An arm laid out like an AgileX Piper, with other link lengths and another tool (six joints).
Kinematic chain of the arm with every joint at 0, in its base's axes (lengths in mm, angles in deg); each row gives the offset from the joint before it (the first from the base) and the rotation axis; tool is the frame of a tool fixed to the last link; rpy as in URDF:
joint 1: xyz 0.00 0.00 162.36 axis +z
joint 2: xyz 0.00 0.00 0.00 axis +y
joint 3: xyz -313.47 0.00 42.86 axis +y
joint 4: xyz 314.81 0.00 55.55 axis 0.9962 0 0.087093
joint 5: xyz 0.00 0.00 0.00 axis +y
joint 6: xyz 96.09 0.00 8.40 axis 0.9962 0 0.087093
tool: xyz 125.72 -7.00 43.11 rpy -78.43 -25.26 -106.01
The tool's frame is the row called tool.
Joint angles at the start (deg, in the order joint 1, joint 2, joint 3, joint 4, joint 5, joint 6):
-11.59, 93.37, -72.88, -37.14, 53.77, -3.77
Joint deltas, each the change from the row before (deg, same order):
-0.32, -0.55, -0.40, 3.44, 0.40, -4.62
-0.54, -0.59, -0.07, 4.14, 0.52, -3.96
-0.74, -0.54, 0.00, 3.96, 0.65, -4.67
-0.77, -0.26, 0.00, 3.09, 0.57, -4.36
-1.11, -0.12, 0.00, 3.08, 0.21, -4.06
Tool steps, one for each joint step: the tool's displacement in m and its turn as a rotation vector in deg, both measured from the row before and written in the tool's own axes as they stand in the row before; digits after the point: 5 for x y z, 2 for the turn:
-0.00388, -0.00285, -0.00543, 1.84, -1.88, -1.55
-0.00705, -0.00199, -0.00457, 1.79, -2.53, -0.46
-0.00736, -0.00097, -0.00369, 1.84, -2.48, -1.21
-0.00633, -0.00039, -0.00152, 1.56, -2.01, -1.57
-0.00460, 0.00054, 0.00023, 1.62, -1.75, -1.01

